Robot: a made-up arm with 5 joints. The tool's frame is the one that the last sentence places.
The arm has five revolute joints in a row. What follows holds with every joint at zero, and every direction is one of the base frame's.
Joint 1 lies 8.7 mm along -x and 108.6 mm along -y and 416.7 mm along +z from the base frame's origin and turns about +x.
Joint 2 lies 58.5 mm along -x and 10.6 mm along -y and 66.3 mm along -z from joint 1 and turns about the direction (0.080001, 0.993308, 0.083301).
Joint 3 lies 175.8 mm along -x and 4.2 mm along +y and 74.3 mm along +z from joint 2 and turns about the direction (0.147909, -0.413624, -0.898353).
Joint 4 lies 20.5 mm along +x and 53.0 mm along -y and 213.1 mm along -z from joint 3 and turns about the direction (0.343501, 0.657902, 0.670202).
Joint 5 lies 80.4 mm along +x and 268.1 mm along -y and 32.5 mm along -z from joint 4 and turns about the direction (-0.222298, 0.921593, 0.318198).
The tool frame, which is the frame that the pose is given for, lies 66.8 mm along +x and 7.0 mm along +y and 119.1 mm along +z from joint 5; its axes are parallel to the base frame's.
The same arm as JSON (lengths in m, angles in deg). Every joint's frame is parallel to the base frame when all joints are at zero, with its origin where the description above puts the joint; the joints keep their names.
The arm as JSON. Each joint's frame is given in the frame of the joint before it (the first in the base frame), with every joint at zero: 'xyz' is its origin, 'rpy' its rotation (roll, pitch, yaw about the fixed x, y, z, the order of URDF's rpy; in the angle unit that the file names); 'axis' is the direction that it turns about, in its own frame. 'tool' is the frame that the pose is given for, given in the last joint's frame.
{
  "units": {
    "length": "m",
    "angle": "deg"
  },
  "joints": [
    {
      "name": "joint 1",
      "type": "revolute",
      "origin": {
        "xyz": [
          -0.0087,
          -0.1086,
          0.4167
        ],
        "rpy": [
          0.0,
          0.0,
          0.0
        ]
      },
      "axis": "+x"
    },
    {
      "name": "joint 2",
      "type": "revolute",
      "origin": {
        "xyz": [
          -0.0585,
          -0.0106,
          -0.0663
        ],
        "rpy": [
          0.0,
          0.0,
          0.0
        ]
      },
      "axis": [
        0.080001,
        0.993308,
        0.083301
      ]
    },
    {
      "name": "joint 3",
      "type": "revolute",
      "origin": {
        "xyz": [
          -0.1758,
          0.0042,
          0.0743
        ],
        "rpy": [
          0.0,
          0.0,
          0.0
        ]
      },
      "axis": [
        0.147895,
        -0.413587,
        -0.898372
      ]
    },
    {
      "name": "joint 4",
      "type": "revolute",
      "origin": {
        "xyz": [
          0.0205,
          -0.053,
          -0.2131
        ],
        "rpy": [
          0.0,
          0.0,
          0.0
        ]
      },
      "axis": [
        0.343501,
        0.657902,
        0.670202
      ]
    },
    {
      "name": "joint 5",
      "type": "revolute",
      "origin": {
        "xyz": [
          0.0804,
          -0.2681,
          -0.0325
        ],
        "rpy": [
          0.0,
          0.0,
          0.0
        ]
      },
      "axis": [
        -0.222298,
        0.921593,
        0.318198
      ]
    }
  ],
  "tool": {
    "origin": {
      "xyz": [
        0.0668,
        0.007,
        0.1191
      ],
      "rpy": [
        0.0,
        0.0,
        0.0
      ]
    }
  }
}

